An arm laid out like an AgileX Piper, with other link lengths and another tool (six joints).
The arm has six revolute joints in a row. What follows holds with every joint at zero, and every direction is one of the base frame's. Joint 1 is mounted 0.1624 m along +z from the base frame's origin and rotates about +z. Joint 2 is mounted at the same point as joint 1 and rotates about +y. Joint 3 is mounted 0.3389 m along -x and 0.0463 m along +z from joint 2 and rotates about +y. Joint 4 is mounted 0.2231 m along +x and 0.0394 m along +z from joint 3 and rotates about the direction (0.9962, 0, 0.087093). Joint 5 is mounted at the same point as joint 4 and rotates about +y. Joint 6 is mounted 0.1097 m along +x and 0.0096 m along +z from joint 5 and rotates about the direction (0.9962, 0, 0.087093). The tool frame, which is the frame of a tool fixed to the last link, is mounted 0.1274 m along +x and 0.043 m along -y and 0.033 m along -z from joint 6; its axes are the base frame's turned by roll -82.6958, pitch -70.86 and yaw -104.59 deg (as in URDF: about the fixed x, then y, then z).
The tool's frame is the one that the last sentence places.
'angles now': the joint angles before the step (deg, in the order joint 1, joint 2, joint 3, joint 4, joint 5, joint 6). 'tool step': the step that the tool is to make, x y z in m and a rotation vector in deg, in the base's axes. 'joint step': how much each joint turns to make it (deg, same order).
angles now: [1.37 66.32 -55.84 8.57 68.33 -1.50]
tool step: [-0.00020 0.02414 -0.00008 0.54 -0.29 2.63]
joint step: [8.97 0.07 -0.01 -1.41 -1.26 6.64]
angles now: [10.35 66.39 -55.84 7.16 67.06 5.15]
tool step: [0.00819 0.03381 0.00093 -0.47 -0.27 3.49]
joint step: [12.52 2.84 -1.96 -3.53 -1.84 9.73]
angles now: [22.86 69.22 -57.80 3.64 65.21 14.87]
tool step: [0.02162 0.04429 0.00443 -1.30 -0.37 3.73]
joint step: [11.10 6.85 -6.17 -3.94 -0.61 8.24]
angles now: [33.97 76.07 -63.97 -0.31 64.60 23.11]
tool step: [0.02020 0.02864 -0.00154 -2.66 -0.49 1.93]
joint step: [5.62 6.31 -5.20 -3.79 0.24 4.40]
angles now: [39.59 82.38 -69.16 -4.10 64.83 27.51]
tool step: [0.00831 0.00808 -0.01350 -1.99 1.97 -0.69]
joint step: [0.50 4.14 -0.99 -0.65 -0.27 1.37]
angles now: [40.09 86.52 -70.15 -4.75 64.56 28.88]
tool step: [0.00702 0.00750 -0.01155 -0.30 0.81 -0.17]
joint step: [0.00 2.53 0.00 0.20 -1.71 0.27]
